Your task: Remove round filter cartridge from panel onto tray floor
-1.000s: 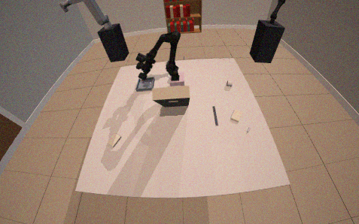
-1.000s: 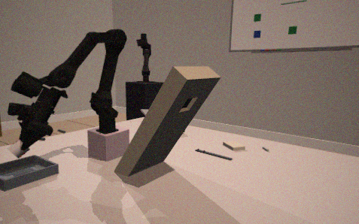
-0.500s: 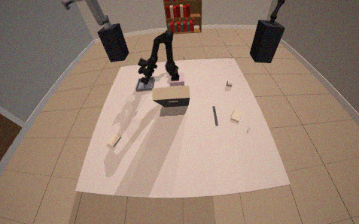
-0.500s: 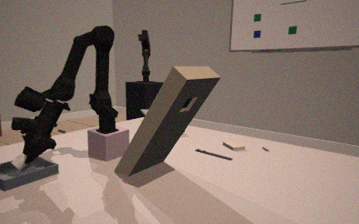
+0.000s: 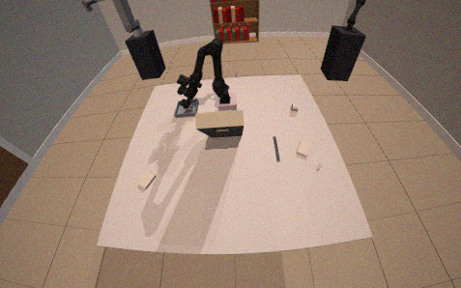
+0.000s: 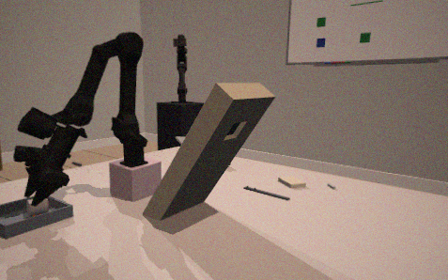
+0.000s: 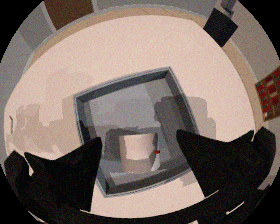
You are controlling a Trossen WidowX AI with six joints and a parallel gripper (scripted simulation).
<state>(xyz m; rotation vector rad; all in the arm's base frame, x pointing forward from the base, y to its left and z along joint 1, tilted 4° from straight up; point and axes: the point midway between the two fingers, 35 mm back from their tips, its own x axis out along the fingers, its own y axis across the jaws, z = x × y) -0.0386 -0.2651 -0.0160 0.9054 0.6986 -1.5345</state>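
Now: the round filter cartridge 2 cm to the left of my gripper tip and 2 cm below it. Also, from my gripper tip: grey tray 4 cm below, 1 cm to the right.
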